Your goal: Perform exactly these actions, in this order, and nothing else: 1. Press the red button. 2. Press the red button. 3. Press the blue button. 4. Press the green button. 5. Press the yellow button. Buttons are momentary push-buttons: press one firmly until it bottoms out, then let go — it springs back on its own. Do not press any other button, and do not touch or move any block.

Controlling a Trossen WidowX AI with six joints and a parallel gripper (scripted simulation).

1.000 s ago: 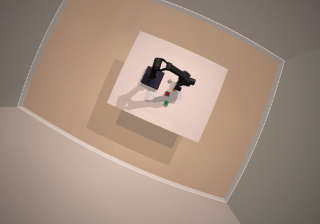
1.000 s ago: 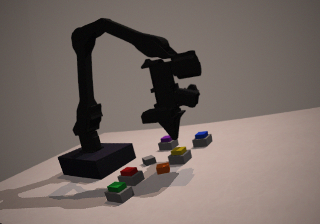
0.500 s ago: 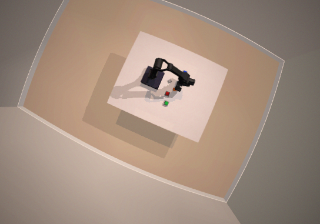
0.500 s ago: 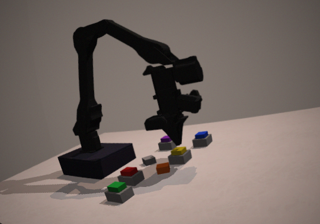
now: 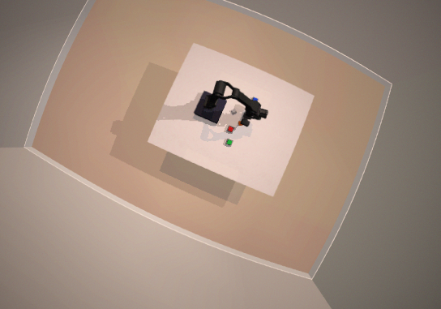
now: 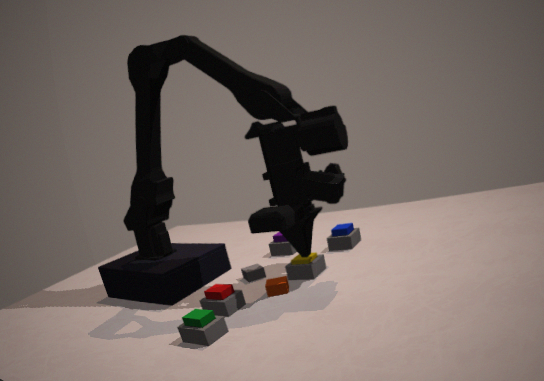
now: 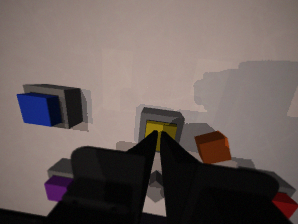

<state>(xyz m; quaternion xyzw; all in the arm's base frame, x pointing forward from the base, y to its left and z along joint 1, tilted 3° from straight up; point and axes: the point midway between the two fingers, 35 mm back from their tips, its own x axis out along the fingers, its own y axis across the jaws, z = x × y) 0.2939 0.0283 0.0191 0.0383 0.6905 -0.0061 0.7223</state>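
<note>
Now: gripper tip 1 cm above the yellow button. Also, from my gripper tip: blue button: 2 cm ahead, 13 cm to the left; then small grey block: 10 cm behind, 2 cm below; then orange block: 2 cm behind, 7 cm to the right, 2 cm below.
</note>
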